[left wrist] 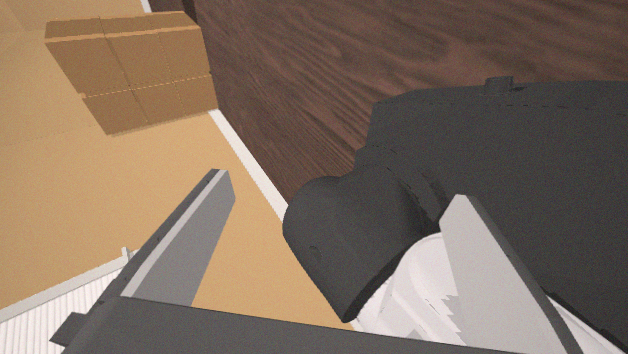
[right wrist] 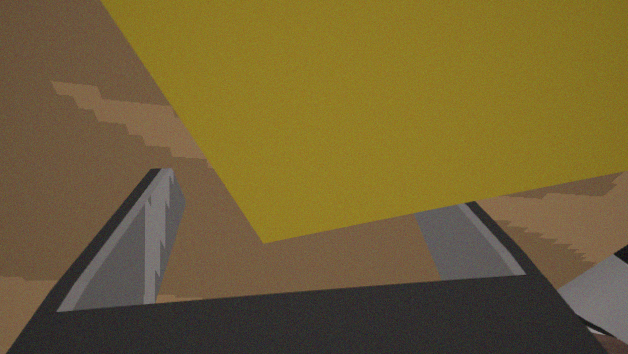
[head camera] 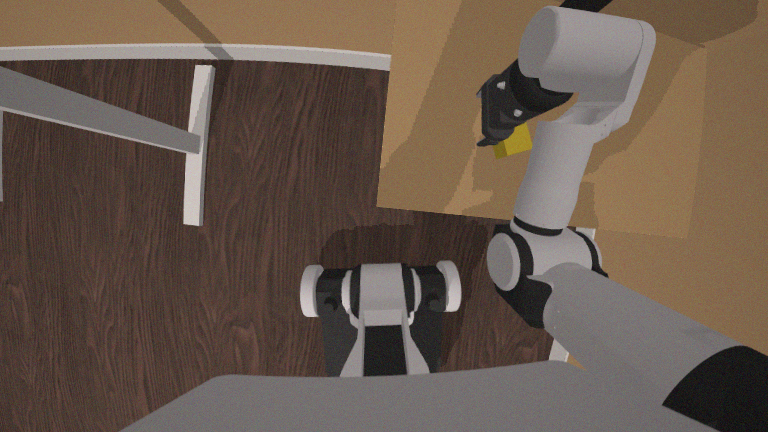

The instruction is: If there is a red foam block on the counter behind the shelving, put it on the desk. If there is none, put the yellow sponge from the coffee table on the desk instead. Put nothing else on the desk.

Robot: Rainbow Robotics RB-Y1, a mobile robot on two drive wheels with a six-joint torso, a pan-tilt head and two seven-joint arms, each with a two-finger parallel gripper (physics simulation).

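Frame: origin at the robot's base, x right, y ahead, z up, level; centimetres.
Seen in the pictures: left gripper, between the fingertips: [left wrist: 336,196]; right gripper, between the fingertips: [right wrist: 299,180] [head camera: 480,120].
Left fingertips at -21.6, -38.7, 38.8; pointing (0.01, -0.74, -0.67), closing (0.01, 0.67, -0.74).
Observation:
A point is followed by its place in that frame, as x, y, z.
A yellow block-shaped sponge [head camera: 518,140] @[29.1, 47.0, 49.6] [right wrist: 375,110] @[27.9, 50.9, 49.6] lies on a tan top [head camera: 424,185] @[9.9, 38.1, 45.1], beside and partly under my right hand in the head view. My right gripper [head camera: 479,118] @[22.8, 52.4, 45.5] [right wrist: 299,180] @[22.8, 52.4, 45.5] is open and holds nothing. In the right wrist view the sponge fills the upper part and covers the tip of the finger at the right of the picture. My left gripper [left wrist: 336,196] @[-21.6, -38.7, 38.8] is open and empty, with dark robot body parts behind it. No red foam block shows. I cannot tell which surface is the desk.
A white leg-like bar [head camera: 196,177] meets a grey beam [head camera: 102,115] @[-76.3, 61.2, 38.9] at the left of the head view, over the dark wood floor [head camera: 279,161] @[-41.7, 52.5, 0.1]. A tan block-like structure [left wrist: 145,75] @[25.7, -229.9, 42.5] and a white ribbed panel [left wrist: 45,312] @[78.0, -122.9, 113.6] show in the left wrist view.

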